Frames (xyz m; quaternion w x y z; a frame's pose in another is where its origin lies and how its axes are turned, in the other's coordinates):
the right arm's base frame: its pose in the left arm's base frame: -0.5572 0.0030 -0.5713 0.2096 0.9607 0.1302 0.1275
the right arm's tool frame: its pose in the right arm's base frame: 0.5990 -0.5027 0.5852 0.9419 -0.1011 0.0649 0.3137
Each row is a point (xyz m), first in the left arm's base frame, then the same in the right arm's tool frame.
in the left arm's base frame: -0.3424 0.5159 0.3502
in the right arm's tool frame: 0.5156 0.6568 -1.3663
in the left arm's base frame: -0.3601 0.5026 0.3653
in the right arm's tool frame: 0.5126 0.6811 -1.3772
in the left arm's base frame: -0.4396 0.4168 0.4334
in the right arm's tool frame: 0.5046 0.8116 -1.4122
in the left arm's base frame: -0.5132 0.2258 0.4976
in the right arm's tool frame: 0.5198 1.0238 -1.3847
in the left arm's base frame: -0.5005 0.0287 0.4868
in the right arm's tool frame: 0.5628 1.1749 -1.2645
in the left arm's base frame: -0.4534 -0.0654 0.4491
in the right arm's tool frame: 0.5977 1.2167 -1.1669
